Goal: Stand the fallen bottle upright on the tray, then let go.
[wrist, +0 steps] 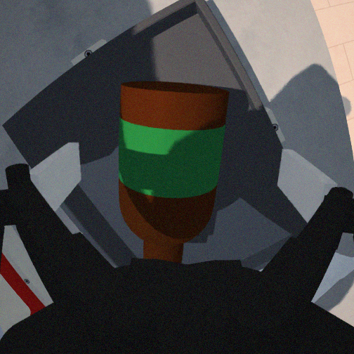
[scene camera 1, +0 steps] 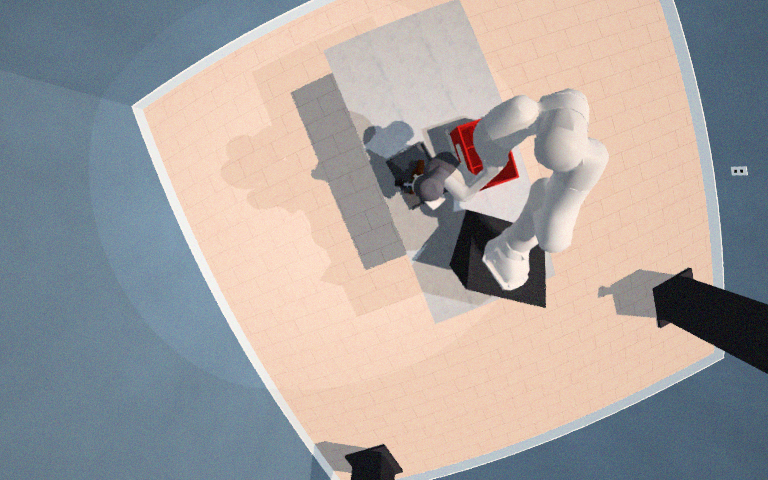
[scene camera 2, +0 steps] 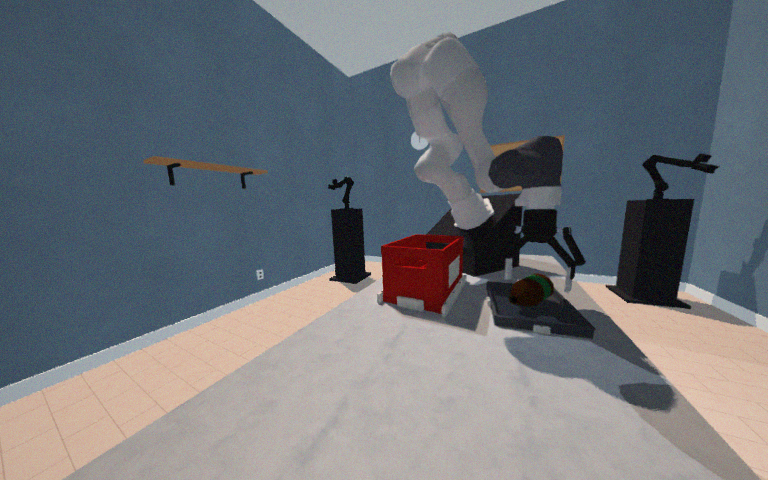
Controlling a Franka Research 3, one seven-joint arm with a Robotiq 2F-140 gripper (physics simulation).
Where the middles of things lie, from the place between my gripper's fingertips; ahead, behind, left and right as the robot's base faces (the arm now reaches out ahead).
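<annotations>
Brown bottle (scene camera 2: 529,291): hand 1 cm short of it, 1 cm to the left of it, 2 cm above it.
</annotations>
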